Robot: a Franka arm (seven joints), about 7 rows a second.
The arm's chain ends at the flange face. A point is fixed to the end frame.
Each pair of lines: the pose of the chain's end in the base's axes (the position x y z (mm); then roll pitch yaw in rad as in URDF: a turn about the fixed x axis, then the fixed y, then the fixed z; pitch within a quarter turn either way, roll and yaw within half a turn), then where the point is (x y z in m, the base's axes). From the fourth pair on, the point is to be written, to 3 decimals.
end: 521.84, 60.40, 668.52, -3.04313, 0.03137, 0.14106
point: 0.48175 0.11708 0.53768
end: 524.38, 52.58, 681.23, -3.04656, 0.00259, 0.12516
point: 0.48900 0.10991 0.54932
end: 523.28, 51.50, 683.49, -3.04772, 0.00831, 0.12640
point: 0.48710 0.10854 0.55167
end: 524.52, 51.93, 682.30, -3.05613, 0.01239, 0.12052
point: 0.488 0.108 0.550
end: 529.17, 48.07, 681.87, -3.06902, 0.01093, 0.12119
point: 0.493 0.102 0.549
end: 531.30, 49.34, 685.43, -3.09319, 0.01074, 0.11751
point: 0.496 0.101 0.551
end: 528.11, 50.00, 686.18, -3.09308, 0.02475, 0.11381
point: 0.491 0.101 0.552
